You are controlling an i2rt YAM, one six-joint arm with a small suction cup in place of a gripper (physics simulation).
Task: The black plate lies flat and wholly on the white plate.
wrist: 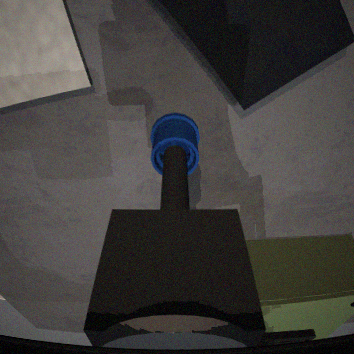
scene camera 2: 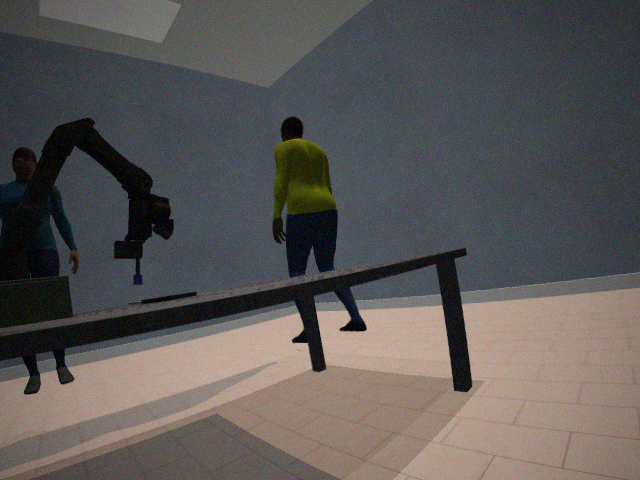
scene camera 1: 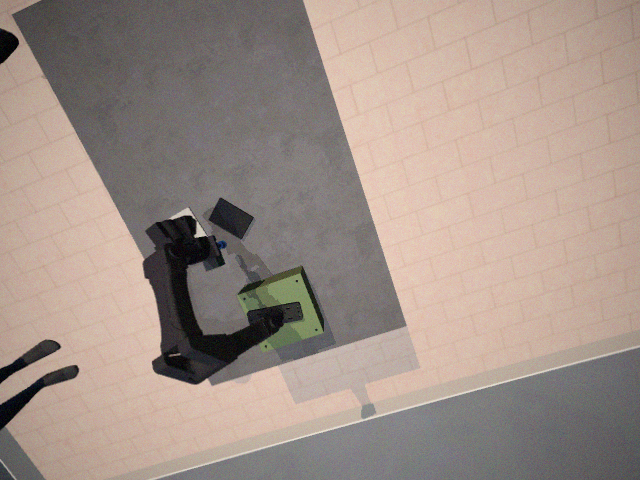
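Seen in the pictures: hand, its tool point: (wrist: pixel 174 134) (scene camera 2: pixel 138 284) (scene camera 1: pixel 222 244); arm's base, origin of its link: (scene camera 2: pixel 14 284) (scene camera 1: pixel 275 314).
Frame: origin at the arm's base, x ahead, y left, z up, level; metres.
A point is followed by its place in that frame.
The black plate (scene camera 1: pixel 231 218) @(x 0.376, y 0.092, z -0.079 m) (scene camera 2: pixel 169 297) @(x 0.362, y 0.014, z -0.081 m) (wrist: pixel 295 40) @(x 0.351, y 0.057, z -0.078 m) lies flat on the grey table. The white plate (scene camera 1: pixel 187 212) @(x 0.431, y 0.250, z -0.083 m) (wrist: pixel 35 50) @(x 0.320, y 0.235, z -0.083 m) lies beside it, apart from it; in scene camera 1 the arm hides much of it, and in the wrist view its corner shows at the upper left. My gripper, a blue suction cup (scene camera 1: pixel 221 244) (scene camera 2: pixel 138 279) (wrist: pixel 175 135), is open and empty. It points down and hangs above the table. In the wrist view it appears below the gap between the two plates, over neither of them.
The arm's base stands on a green box (scene camera 1: pixel 308 297) @(x 0.043, y -0.136, z -0.003 m) (scene camera 2: pixel 36 302) @(x 0.075, y -0.136, z -0.050 m) (wrist: pixel 300 265) @(x 0.127, y -0.039, z -0.048 m), near the cup's side of the table (scene camera 1: pixel 232 103) @(x 0.756, y -0.018, z -0.089 m) (scene camera 2: pixel 361 276) @(x 0.694, y -0.363, z -0.100 m). Two people, one in yellow (scene camera 2: pixel 305 175) and one in teal (scene camera 2: pixel 43 227), stand beyond the table.
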